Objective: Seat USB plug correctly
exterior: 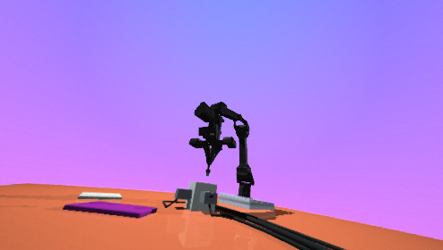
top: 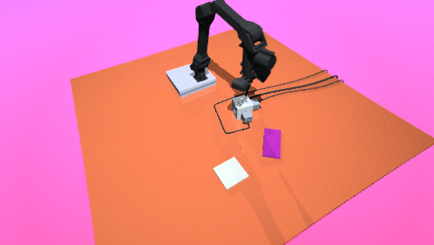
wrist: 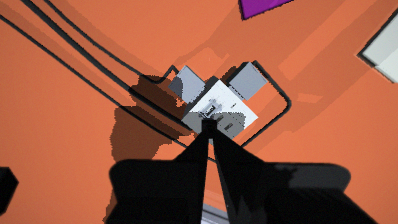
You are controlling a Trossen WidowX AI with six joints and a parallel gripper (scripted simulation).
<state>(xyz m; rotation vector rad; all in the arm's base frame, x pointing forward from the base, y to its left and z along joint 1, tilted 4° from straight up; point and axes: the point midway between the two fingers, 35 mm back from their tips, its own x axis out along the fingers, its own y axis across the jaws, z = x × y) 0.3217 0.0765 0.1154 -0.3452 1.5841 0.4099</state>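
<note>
Now: the dark USB plug 2 cm below my gripper tip. From my gripper tip the other things lie so: white flat slab (24 cm to the right, 24 cm ahead, 13 cm below); then purple flat slab (22 cm ahead, 13 cm below, 2 cm to the right).
</note>
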